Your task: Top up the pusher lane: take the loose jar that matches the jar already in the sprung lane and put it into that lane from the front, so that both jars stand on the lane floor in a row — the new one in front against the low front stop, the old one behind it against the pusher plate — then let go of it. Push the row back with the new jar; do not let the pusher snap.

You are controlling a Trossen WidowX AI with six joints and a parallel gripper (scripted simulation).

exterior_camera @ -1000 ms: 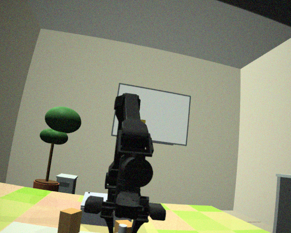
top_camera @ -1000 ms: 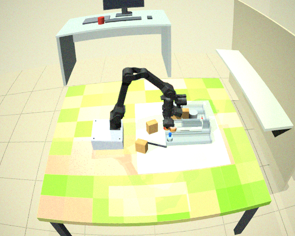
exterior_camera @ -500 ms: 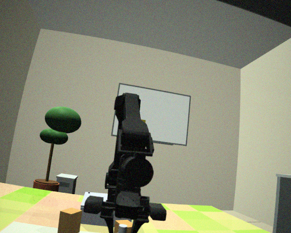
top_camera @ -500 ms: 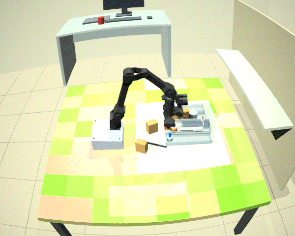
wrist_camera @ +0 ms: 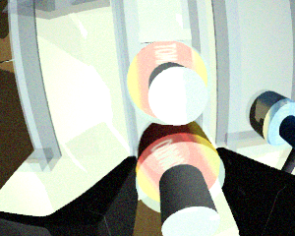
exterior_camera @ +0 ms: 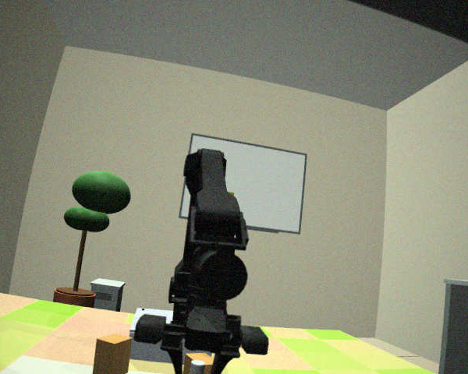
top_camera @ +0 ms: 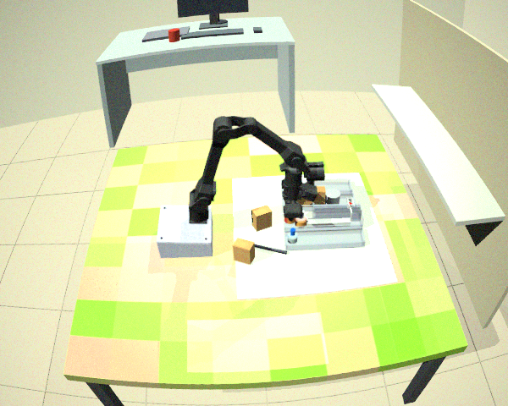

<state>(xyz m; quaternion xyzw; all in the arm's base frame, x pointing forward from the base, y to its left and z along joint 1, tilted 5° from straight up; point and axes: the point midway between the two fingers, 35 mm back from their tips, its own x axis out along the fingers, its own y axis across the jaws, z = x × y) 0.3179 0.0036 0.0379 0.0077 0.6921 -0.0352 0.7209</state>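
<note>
Right now my gripper tip is 90 mm past the thin dark rod, 100 mm to the left of it and 50 mm above it. Round my gripper tip: grey lane fixture (150 mm ahead, 20 mm to the left, 30 mm below).
</note>
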